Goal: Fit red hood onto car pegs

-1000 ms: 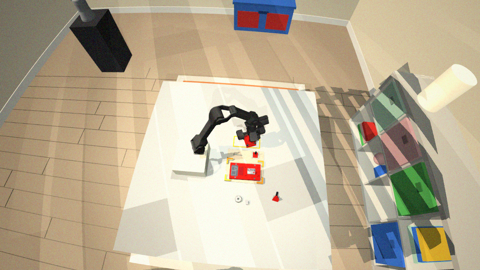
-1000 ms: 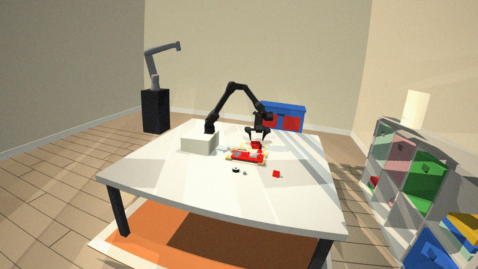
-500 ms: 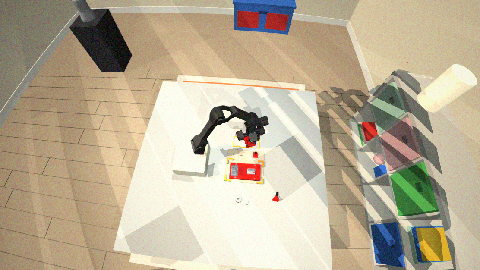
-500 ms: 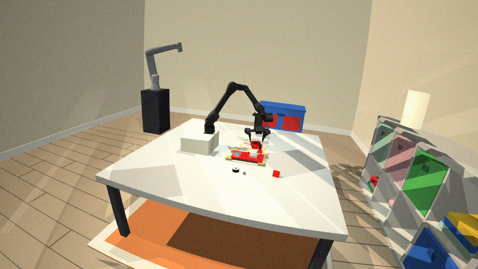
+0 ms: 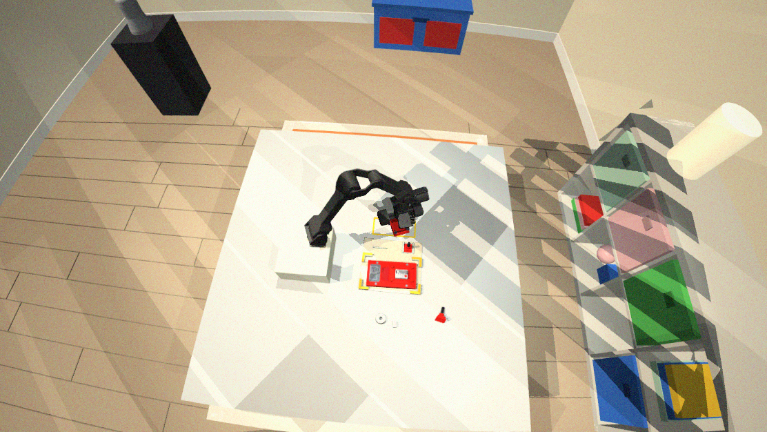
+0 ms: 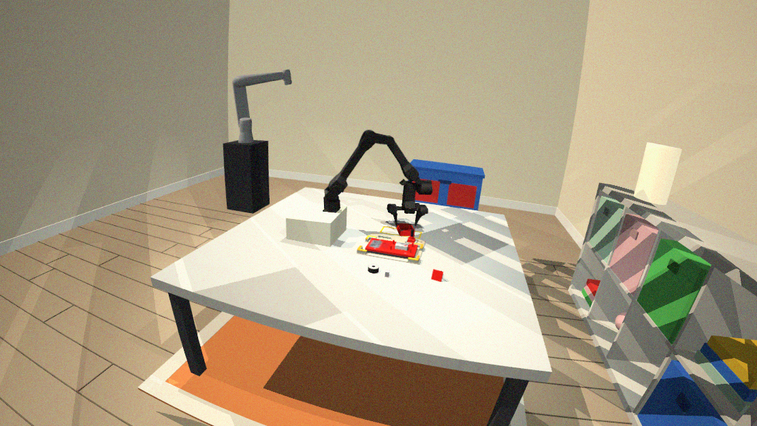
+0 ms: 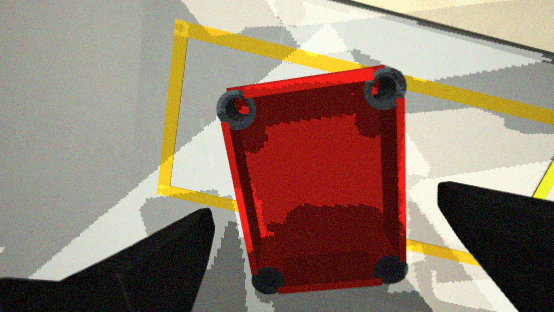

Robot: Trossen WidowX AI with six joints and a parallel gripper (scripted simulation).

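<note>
Now: gripper tip 20 mm above the red hood. Also, from my gripper tip: grey engine block 230 mm to the right, 20 mm ahead, 10 mm below.
</note>
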